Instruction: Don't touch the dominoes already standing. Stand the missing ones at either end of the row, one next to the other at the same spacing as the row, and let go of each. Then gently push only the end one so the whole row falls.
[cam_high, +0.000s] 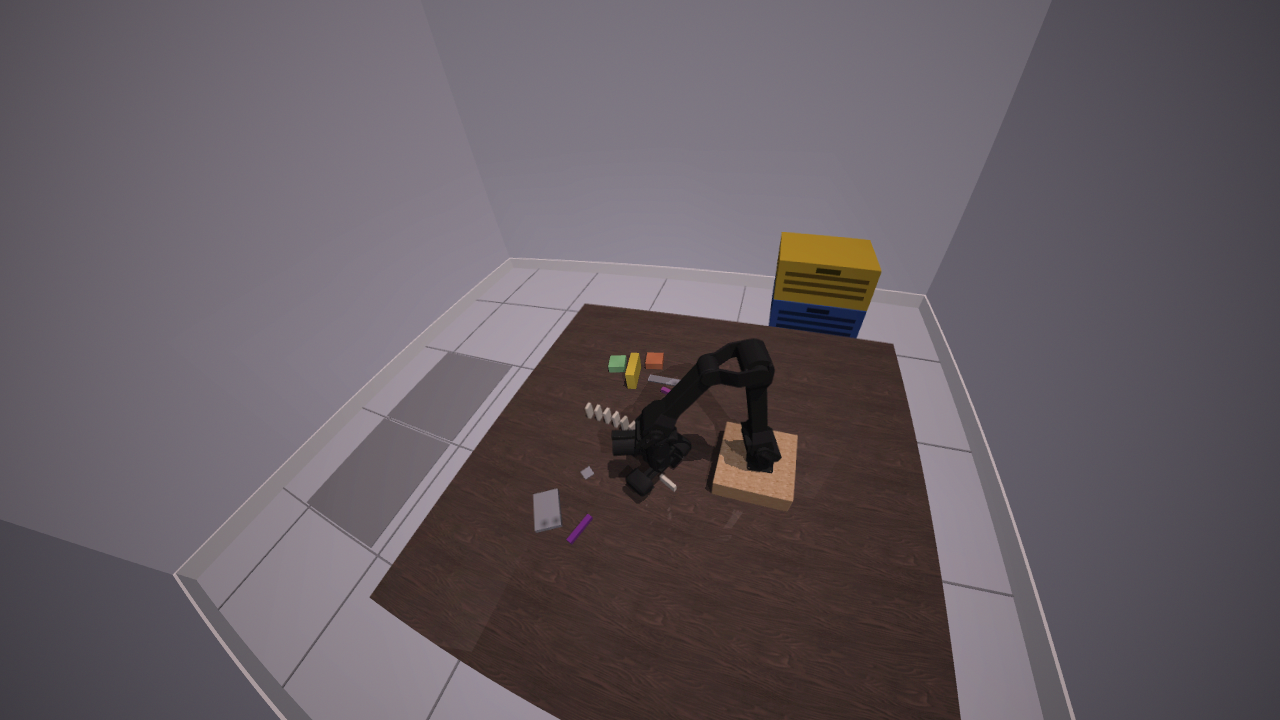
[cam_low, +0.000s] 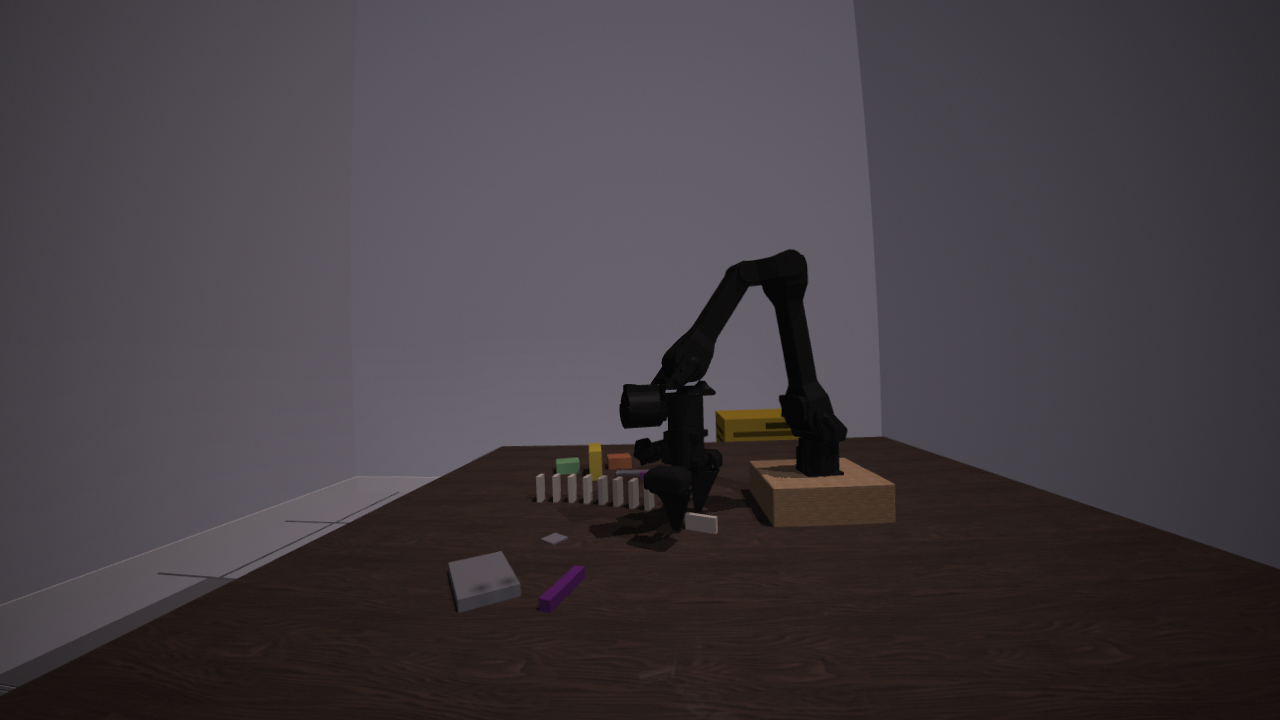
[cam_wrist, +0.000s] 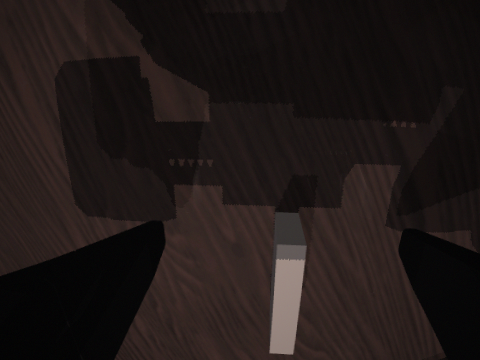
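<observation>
The purple stick lies 17 cm ahead of my gripper tip, 18 cm to the left of it and 1 cm below it. Also, from my gripper tip: small grey tile: 21 cm ahead, 2 cm to the left, 1 cm below; then magenta bar: 3 cm ahead, 31 cm to the right, 1 cm below; then grey flat block: 28 cm ahead, 16 cm to the left, 1 cm below.
</observation>
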